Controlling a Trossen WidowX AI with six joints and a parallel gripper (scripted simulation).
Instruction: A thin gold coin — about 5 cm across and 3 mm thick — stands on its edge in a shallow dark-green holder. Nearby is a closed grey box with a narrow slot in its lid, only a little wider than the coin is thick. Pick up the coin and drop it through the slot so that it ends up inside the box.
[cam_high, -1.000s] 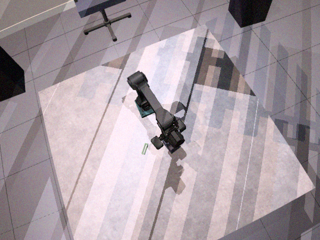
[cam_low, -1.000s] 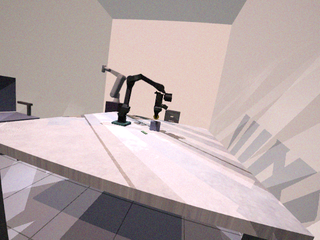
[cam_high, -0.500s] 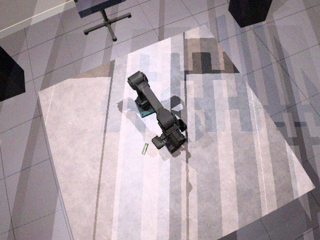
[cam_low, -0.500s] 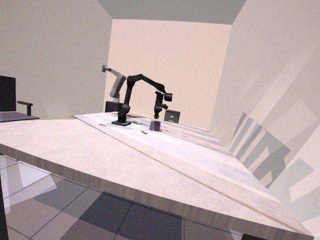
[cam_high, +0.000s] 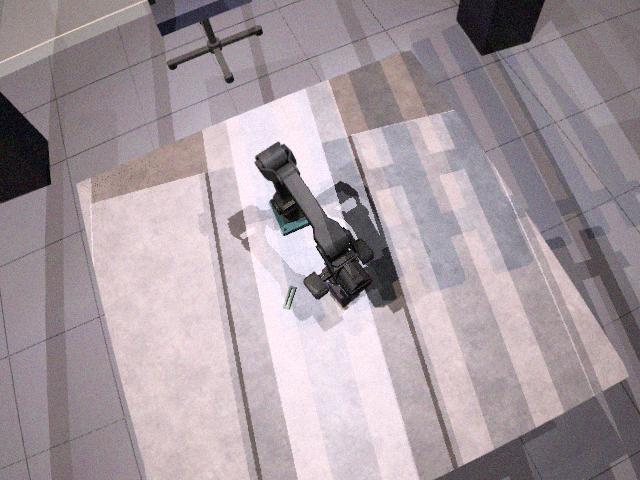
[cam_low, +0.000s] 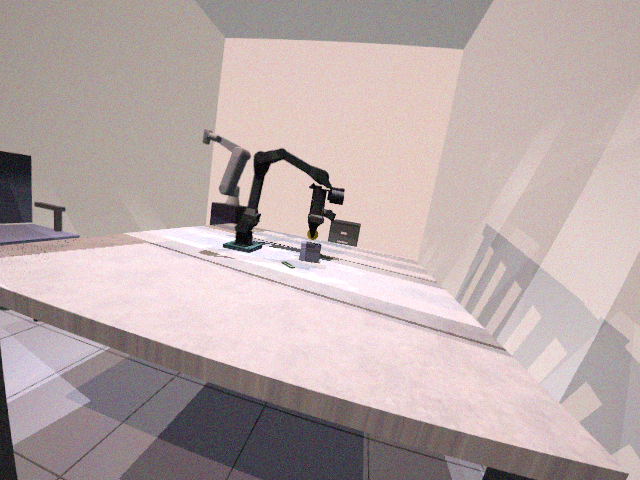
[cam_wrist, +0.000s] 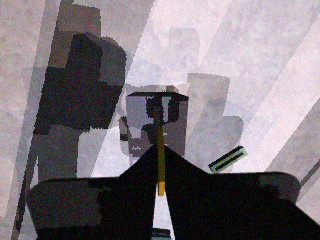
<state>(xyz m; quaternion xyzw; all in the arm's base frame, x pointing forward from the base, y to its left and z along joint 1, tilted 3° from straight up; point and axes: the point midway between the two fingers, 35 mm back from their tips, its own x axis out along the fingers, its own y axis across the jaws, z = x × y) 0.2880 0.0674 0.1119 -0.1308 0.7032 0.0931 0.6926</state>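
Right now my gripper tip is 1 cm below the gold coin.
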